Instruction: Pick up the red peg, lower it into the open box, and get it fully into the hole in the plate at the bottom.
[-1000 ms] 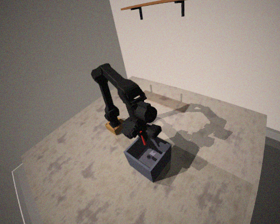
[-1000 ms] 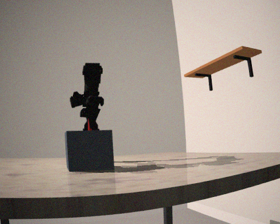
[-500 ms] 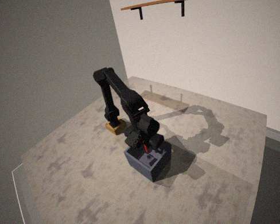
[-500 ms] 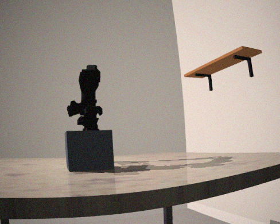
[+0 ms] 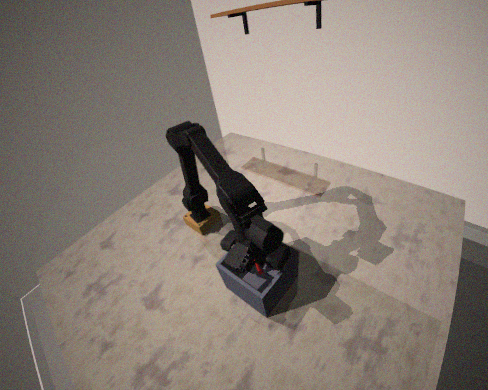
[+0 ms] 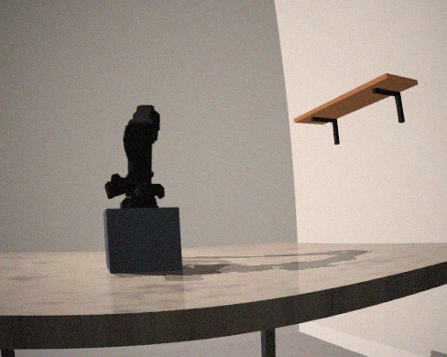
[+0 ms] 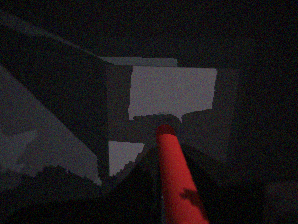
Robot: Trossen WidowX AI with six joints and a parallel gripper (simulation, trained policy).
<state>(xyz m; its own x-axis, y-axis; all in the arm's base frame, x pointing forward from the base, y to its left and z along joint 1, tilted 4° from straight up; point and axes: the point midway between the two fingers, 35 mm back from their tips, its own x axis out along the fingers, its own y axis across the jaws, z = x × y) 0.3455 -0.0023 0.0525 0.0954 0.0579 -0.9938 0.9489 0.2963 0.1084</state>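
Now: gripper tip 20 mm below the red peg. Round my gripper tip: grey plate 30 mm below, 10 mm to the right.
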